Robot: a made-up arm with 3 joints. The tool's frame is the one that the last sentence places. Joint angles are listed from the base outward.
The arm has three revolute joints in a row. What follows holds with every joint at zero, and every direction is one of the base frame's. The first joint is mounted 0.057 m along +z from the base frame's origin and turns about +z. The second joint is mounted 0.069 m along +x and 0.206 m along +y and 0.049 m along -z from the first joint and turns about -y. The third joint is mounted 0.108 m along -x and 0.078 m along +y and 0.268 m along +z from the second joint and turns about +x. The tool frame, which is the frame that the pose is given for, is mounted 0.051 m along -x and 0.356 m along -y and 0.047 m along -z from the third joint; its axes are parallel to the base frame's.
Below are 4 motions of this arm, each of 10 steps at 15 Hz.
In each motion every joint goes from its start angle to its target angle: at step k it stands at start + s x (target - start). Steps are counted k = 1, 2, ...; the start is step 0. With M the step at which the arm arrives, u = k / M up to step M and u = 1 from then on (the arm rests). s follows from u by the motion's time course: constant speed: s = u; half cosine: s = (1 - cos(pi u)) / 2; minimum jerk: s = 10 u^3 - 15 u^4 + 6 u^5.
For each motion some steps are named. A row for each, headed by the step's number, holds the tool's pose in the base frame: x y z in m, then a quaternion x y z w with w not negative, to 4 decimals.
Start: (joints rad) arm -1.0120 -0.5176 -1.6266
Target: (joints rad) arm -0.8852 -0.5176 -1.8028
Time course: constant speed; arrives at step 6
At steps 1, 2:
1: 0.3557 -0.0550 0.6313 -0.5441 0.4908 -0.1450 0.6648
2: 0.3656 -0.0416 0.6316 -0.5590 0.4870 -0.1308 0.6582

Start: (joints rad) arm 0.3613 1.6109 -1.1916
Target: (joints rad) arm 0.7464 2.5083 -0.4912
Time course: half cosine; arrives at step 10
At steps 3, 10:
3: -0.4207 -0.1262 -0.2704 -0.1561 -0.7290 -0.2636 0.6121
10: 0.0087 -0.0629 -0.4041 0.2656 -0.8859 -0.1050 0.3655

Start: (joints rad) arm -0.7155 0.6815 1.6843
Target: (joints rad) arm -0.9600 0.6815 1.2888
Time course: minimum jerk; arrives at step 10
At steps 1, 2, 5, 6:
1: 0.2404 0.2810 -0.1548 0.5791 -0.4553 0.0123 0.6761
2: 0.2400 0.2724 -0.1561 0.5697 -0.4588 0.0038 0.6818
5: 0.2254 0.1994 -0.1626 0.4826 -0.4842 -0.0756 0.7259
6: 0.2141 0.1725 -0.1628 0.4452 -0.4912 -0.1096 0.7406

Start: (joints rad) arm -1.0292 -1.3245 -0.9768
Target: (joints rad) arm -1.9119 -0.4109 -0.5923
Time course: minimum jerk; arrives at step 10
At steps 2, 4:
2: 0.2848 -0.4486 0.3166 -0.0457 0.6424 -0.1336 0.7532
4: 0.1235 -0.4043 0.4031 -0.0117 0.5763 -0.3191 0.7523

